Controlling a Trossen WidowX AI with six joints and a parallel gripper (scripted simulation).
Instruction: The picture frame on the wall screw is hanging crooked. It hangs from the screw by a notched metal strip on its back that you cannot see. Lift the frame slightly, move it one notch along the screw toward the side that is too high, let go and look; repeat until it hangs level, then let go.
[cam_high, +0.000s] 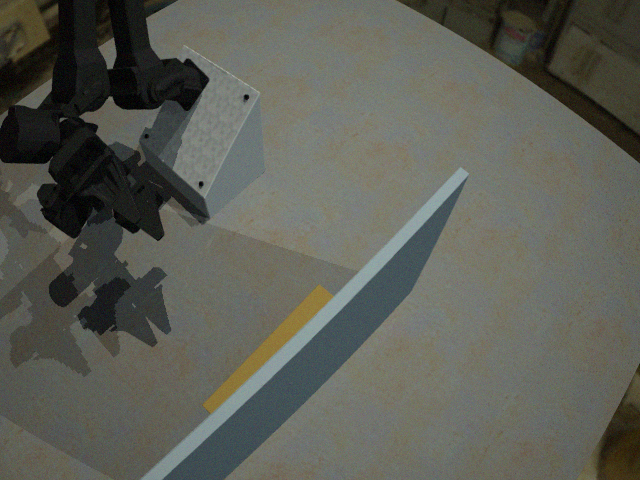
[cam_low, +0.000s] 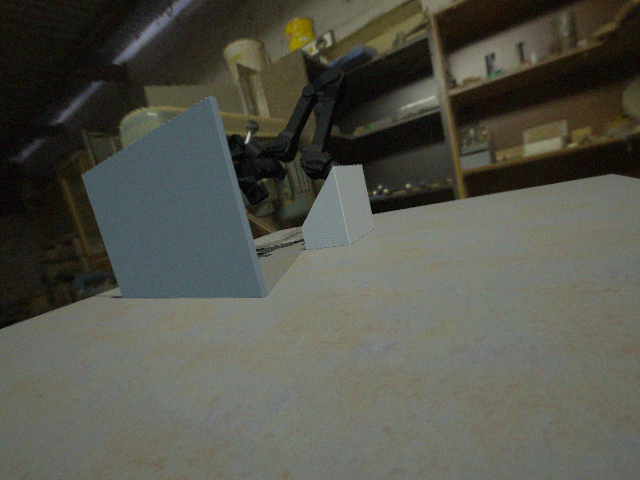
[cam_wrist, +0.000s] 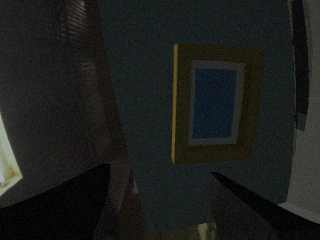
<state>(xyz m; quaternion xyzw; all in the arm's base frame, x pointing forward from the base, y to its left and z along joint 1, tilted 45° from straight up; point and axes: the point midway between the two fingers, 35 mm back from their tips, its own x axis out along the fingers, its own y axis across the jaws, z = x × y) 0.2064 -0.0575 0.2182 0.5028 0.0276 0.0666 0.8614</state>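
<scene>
Right now my gripper tip is 190 mm short of the picture frame, 30 mm to the right of it and 90 mm above it. The rest, counted from my gripper tip: panel (200 mm ahead, 40 mm to the left, 90 mm below).
</scene>
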